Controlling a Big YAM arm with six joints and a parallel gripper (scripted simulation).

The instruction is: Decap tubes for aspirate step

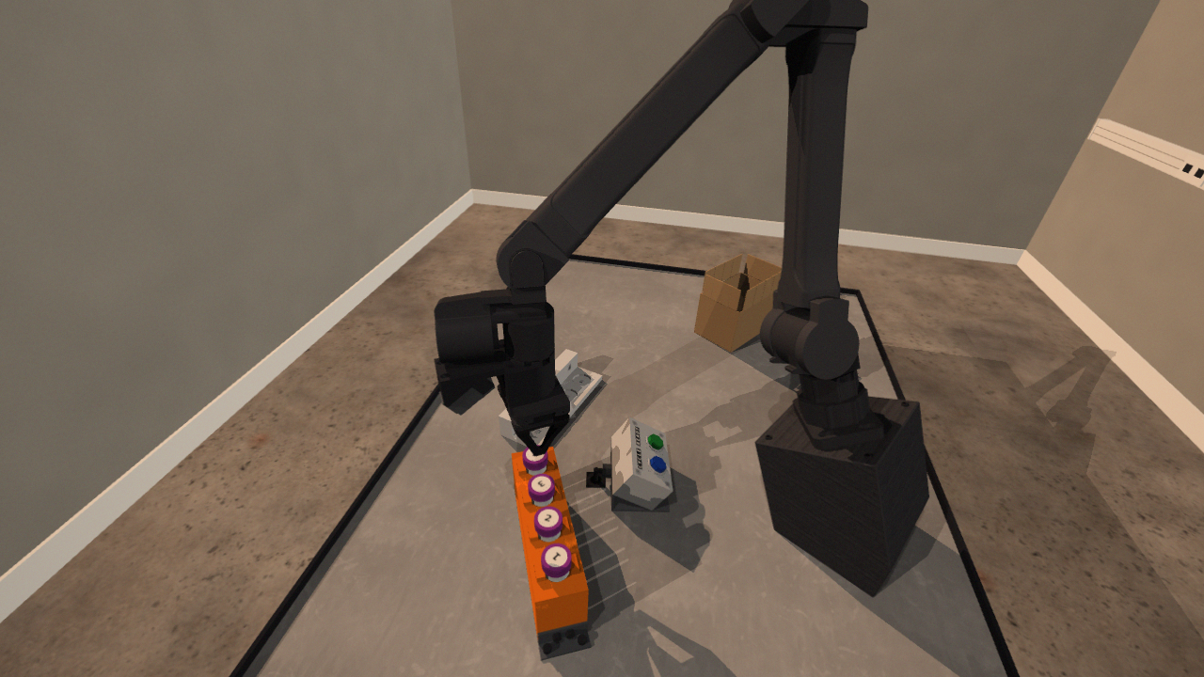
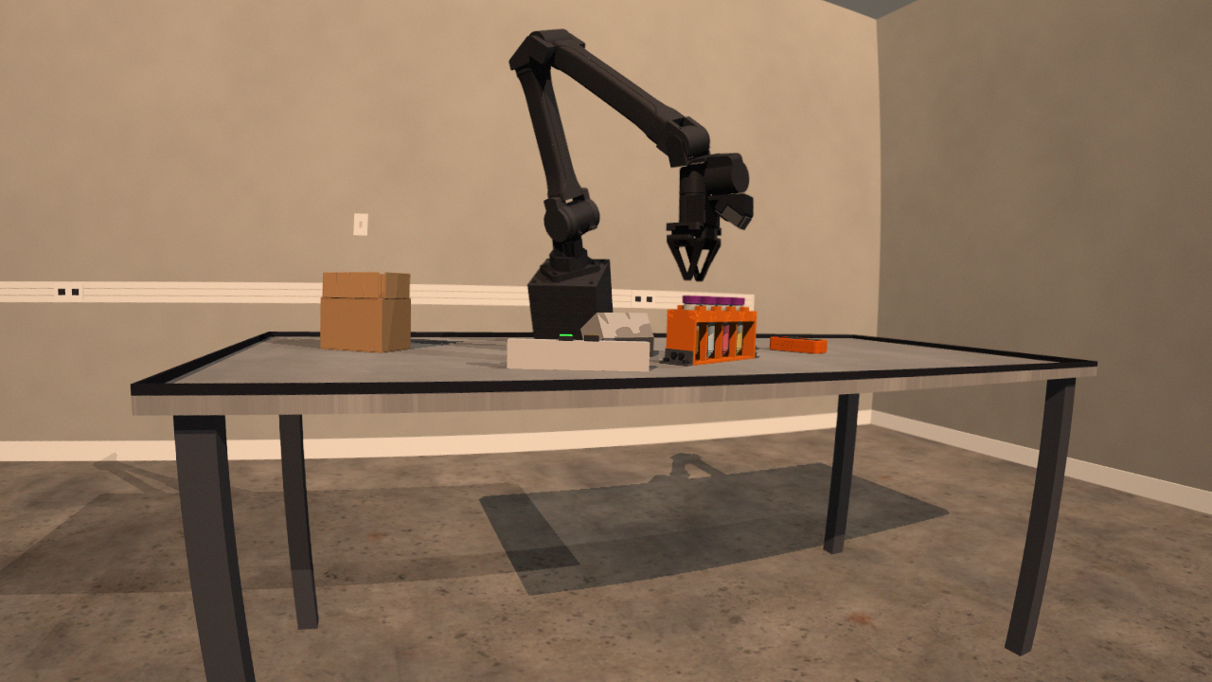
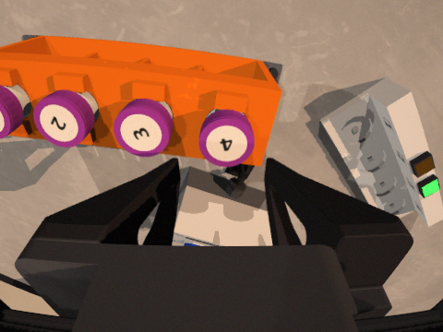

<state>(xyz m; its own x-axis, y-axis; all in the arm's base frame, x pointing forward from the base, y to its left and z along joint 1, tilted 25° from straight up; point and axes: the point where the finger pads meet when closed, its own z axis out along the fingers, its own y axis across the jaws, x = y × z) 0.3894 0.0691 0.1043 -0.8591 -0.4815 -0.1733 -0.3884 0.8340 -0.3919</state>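
My gripper is now 17 cm past the green key, 9 cm to the left of it and 9 cm above it. From my hand the other things lie so: blue key 18 cm behind, 9 cm below, 4 cm to the right; then key housing 16 cm behind, 10 cm below, 7 cm to the right; then cardboard box 51 cm to the right, 38 cm behind, 9 cm below.
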